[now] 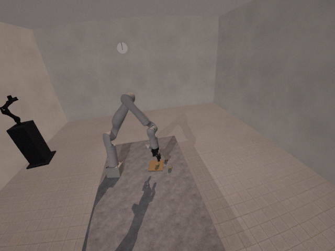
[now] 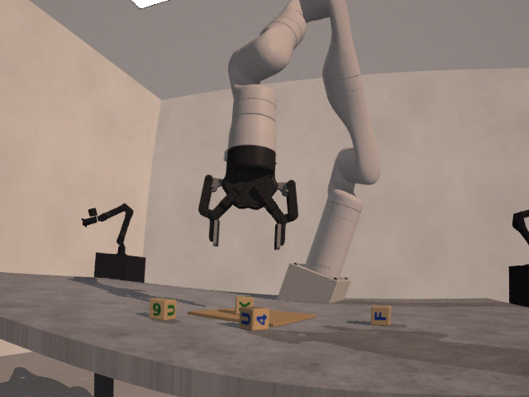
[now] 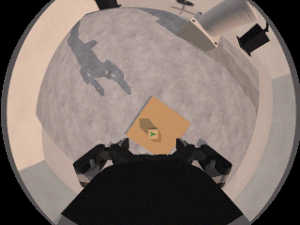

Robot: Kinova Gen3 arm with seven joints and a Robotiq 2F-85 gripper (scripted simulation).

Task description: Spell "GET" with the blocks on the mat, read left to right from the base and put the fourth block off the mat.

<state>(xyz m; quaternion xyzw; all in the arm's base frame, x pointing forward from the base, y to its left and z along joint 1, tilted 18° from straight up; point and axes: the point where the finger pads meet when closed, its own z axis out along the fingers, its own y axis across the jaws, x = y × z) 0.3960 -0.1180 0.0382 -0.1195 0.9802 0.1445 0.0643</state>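
Now: the mat 1 cm behind my hand, 2 cm to the left of it and 11 cm below it. From my hand the other things lie so: E block (11 cm ahead, 8 cm to the right, 10 cm below); F block (2 cm ahead, 20 cm to the left, 10 cm below).
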